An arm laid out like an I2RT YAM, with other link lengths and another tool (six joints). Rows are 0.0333 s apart.
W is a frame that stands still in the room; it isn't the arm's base.
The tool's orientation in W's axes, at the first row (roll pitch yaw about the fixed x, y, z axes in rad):
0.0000 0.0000 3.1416
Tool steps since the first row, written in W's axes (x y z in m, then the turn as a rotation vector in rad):
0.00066 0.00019 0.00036 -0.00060 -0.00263 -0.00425
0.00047 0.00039 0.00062 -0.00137 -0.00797 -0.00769
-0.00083 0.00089 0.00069 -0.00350 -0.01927 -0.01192
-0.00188 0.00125 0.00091 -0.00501 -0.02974 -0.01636
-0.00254 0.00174 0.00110 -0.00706 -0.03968 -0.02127
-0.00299 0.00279 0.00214 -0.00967 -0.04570 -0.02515
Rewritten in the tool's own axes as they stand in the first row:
-0.00066 -0.00019 0.00036 0.00060 0.00263 -0.00425
-0.00047 -0.00039 0.00062 0.00137 0.00797 -0.00769
0.00083 -0.00089 0.00069 0.00350 0.01927 -0.01192
0.00188 -0.00125 0.00091 0.00501 0.02974 -0.01636
0.00254 -0.00174 0.00110 0.00706 0.03968 -0.02127
0.00299 -0.00279 0.00214 0.00967 0.04570 -0.02515

